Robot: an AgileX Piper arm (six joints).
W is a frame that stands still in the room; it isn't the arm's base.
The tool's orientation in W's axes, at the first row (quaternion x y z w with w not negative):
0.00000 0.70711 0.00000 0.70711
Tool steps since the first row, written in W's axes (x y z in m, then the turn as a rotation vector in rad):
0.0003 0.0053 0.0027 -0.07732 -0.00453 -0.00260
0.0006 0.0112 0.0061 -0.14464 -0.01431 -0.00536
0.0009 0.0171 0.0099 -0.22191 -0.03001 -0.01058
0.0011 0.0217 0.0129 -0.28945 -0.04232 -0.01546
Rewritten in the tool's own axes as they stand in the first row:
-0.0027 0.0053 0.0003 0.00260 -0.00453 -0.07732
-0.0061 0.0112 0.0006 0.00536 -0.01431 -0.14464
-0.0099 0.0171 0.0009 0.01058 -0.03001 -0.22191
-0.0129 0.0217 0.0011 0.01546 -0.04232 -0.28945

